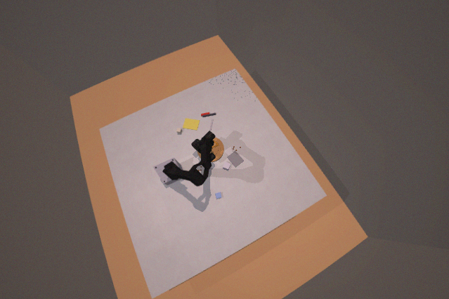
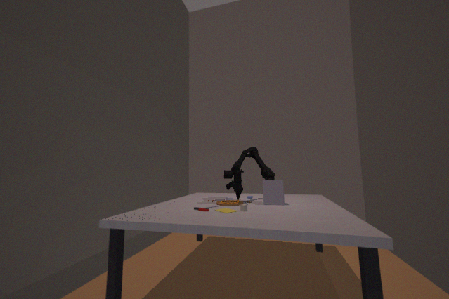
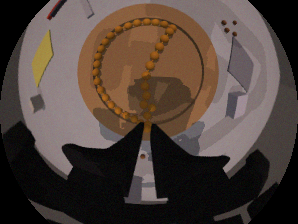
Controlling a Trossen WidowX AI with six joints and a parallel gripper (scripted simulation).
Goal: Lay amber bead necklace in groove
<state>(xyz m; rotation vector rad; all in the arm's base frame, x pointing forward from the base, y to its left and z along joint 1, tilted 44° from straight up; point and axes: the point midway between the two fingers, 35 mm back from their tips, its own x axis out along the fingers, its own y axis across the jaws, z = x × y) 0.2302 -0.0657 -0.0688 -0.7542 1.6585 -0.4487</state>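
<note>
Right now my gripper tip is 60 mm short of the round bead board, 20 mm to the right of it and 20 mm above it. The rest, counted from my gripper tip: cream cube 280 mm to the left, 80 mm behind, 10 mm below; thin grey bar 190 mm to the left, 160 mm ahead, 30 mm below; grey square plate 180 mm ahead, 140 mm to the right, 30 mm below.
</note>
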